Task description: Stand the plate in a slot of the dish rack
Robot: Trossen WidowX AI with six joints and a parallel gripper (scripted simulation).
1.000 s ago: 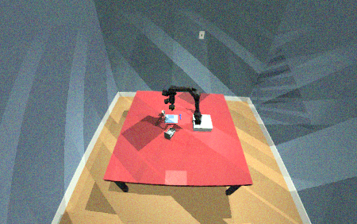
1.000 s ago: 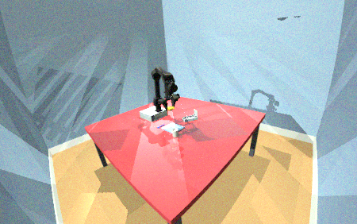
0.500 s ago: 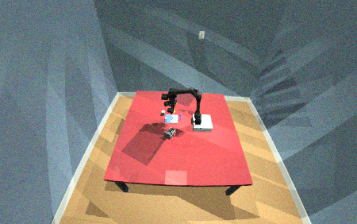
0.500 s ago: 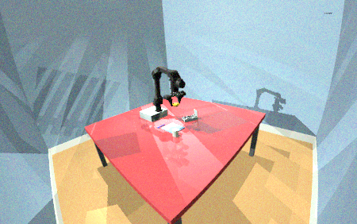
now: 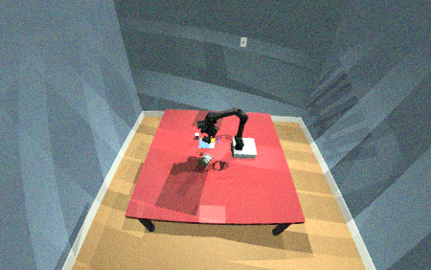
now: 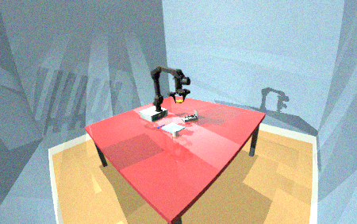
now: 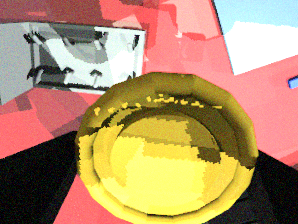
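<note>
Right now my gripper tip is 30 mm short of the dish rack, 80 mm to the right of it and 150 mm above it. From my gripper tip the other things lie so: yellow plate: 10 mm above; then light blue mat: 60 mm ahead, 130 mm to the right, 170 mm below; then blue spoon: 40 mm behind, 190 mm to the right, 170 mm below.
</note>
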